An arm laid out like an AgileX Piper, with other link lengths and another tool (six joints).
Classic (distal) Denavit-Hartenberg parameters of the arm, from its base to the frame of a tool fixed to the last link. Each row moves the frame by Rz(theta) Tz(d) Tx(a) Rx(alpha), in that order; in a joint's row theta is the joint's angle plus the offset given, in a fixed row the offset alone. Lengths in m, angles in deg.
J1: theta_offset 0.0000, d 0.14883, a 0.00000, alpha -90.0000
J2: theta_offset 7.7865, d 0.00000, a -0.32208, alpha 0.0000
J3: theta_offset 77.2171, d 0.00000, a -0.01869, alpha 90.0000
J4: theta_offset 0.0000, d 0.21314, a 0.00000, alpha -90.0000
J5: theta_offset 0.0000, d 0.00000, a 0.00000, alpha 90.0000
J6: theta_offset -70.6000, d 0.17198, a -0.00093, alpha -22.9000
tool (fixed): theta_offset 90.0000, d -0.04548, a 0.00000, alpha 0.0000
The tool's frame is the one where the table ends.
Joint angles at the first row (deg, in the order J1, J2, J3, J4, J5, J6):
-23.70 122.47 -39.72 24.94 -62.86 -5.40
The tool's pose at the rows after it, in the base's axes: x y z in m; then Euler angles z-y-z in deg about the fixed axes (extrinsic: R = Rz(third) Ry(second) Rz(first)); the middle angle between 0 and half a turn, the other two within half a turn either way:
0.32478 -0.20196 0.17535 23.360 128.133 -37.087
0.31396 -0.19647 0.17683 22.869 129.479 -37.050
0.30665 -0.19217 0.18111 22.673 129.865 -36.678
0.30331 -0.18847 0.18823 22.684 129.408 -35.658
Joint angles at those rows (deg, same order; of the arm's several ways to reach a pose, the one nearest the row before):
-23.70 120.54 -37.16 24.55 -62.62 -5.40
-23.70 118.90 -34.24 24.22 -62.51 -5.45
-23.70 117.26 -32.26 23.72 -62.44 -5.45
-23.70 115.54 -31.19 22.71 -62.20 -5.45

